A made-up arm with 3 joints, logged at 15 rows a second.
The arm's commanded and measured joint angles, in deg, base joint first. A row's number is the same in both.
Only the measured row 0 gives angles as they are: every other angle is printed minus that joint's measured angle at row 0.
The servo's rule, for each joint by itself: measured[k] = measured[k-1] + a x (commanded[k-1-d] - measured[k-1]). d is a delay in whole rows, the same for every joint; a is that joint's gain. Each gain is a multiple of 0.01, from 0.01 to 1. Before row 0 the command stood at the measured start. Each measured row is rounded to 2 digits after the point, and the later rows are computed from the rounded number. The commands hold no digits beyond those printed.
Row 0, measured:
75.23, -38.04, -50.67
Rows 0 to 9, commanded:
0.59, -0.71, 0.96
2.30, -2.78, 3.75
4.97, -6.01, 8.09
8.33, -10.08, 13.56
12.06, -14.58, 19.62
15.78, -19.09, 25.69
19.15, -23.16, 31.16
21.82, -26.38, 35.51
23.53, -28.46, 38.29
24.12, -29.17, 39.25
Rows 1 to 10, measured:
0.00, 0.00, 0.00
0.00, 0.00, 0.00
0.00, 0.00, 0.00
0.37, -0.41, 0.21
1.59, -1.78, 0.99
3.72, -4.23, 2.55
6.62, -7.62, 4.97
10.05, -11.66, 8.19
13.66, -15.97, 12.04
17.12, -20.14, 16.25
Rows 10 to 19, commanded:
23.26, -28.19, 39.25
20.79, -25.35, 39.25
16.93, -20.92, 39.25
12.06, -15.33, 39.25
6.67, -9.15, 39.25
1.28, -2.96, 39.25
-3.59, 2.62, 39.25
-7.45, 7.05, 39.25
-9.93, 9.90, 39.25
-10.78, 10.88, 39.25
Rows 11 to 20, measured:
20.08, -23.76, 20.49
22.25, -26.49, 24.41
23.43, -28.04, 27.67
23.32, -28.13, 30.22
21.73, -26.52, 32.21
18.71, -23.27, 33.76
14.52, -18.66, 34.97
9.57, -13.14, 35.91
4.35, -7.24, 36.64
-0.65, -1.52, 37.21

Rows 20 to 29, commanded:
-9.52, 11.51, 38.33
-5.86, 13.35, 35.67
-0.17, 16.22, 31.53
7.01, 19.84, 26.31
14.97, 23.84, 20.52
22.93, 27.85, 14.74
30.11, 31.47, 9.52
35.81, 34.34, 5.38
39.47, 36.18, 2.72
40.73, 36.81, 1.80
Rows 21 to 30, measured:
-4.93, 3.45, 37.66
-8.08, 7.19, 38.01
-9.78, 9.33, 38.28
-9.62, 10.59, 38.29
-7.25, 12.19, 37.71
-2.79, 14.53, 36.35
3.38, 17.61, 34.14
10.68, 21.22, 31.14
18.40, 25.07, 27.53
25.78, 28.78, 23.57

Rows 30 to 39, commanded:
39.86, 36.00, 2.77
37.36, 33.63, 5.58
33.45, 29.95, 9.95
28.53, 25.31, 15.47
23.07, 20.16, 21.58
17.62, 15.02, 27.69
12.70, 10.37, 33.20
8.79, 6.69, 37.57
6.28, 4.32, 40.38
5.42, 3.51, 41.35
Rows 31 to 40, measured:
32.10, 32.00, 19.57
36.74, 34.42, 15.86
39.25, 35.81, 12.77
39.63, 35.92, 10.57
38.20, 34.59, 9.47
35.21, 31.90, 9.58
31.00, 28.08, 10.88
26.00, 23.49, 13.23
20.72, 18.58, 16.41
15.67, 13.82, 20.10

